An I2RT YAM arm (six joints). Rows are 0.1 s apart.
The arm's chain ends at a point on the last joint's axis. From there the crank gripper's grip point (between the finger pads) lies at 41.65 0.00 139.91 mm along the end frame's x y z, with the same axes.
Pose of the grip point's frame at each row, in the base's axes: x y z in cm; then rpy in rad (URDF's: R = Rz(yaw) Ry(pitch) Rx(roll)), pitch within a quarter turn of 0, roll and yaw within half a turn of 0:
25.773, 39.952, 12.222, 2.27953, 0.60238, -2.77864
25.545, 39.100, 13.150, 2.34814, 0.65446, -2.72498
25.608, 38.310, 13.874, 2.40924, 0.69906, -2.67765
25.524, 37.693, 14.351, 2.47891, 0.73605, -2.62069
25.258, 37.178, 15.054, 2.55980, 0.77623, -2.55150
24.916, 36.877, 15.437, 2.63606, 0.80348, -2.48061
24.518, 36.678, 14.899, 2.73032, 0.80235, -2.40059
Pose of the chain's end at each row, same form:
27.929, 29.409, 22.085, 2.27953, 0.60238, -2.77864
27.140, 28.900, 23.471, 2.34814, 0.65446, -2.72498
26.658, 28.375, 24.518, 2.40924, 0.69906, -2.67765
26.062, 28.078, 25.322, 2.47891, 0.73605, -2.62069
25.201, 27.887, 26.313, 2.55980, 0.77623, -2.55150
24.403, 27.895, 26.933, 2.63606, 0.80348, -2.48061
23.626, 28.281, 26.807, 2.73032, 0.80235, -2.40059

